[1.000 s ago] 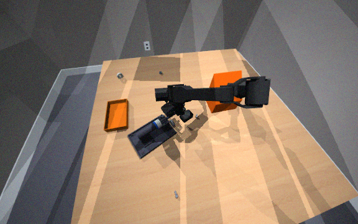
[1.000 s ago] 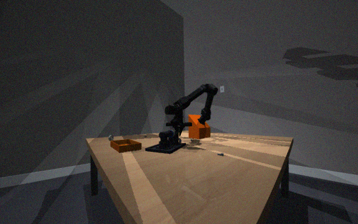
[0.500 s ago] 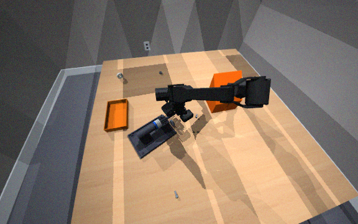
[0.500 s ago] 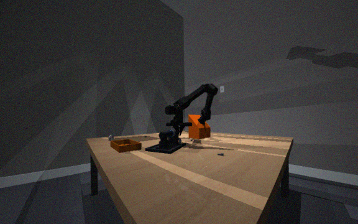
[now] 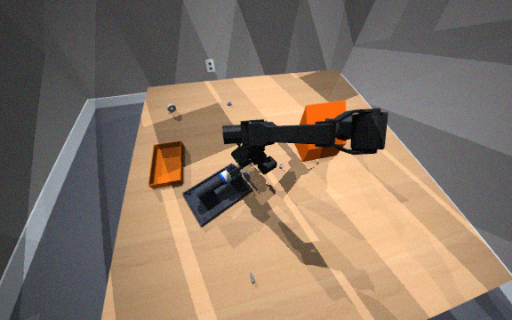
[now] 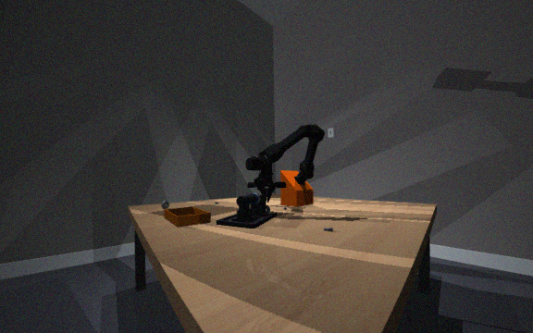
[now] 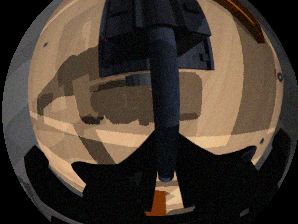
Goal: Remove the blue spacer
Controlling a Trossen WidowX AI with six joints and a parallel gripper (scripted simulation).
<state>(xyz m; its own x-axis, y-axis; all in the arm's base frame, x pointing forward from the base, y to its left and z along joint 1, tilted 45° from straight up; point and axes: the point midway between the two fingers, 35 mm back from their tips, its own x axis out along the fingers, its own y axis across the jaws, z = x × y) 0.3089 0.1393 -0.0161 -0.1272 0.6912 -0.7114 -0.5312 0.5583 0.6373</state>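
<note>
Right now my gripper tip is 60 mm short of the shaft, 40 mm to the right of it and 30 mm below it. Round my gripper tip: orange tray (360 mm ahead, 40 mm to the right, 40 mm below); then white spacer ring (110 mm ahead, 70 mm to the left, 30 mm above); then blue spacer (120 mm ahead, 80 mm to the left, 30 mm above).
</note>
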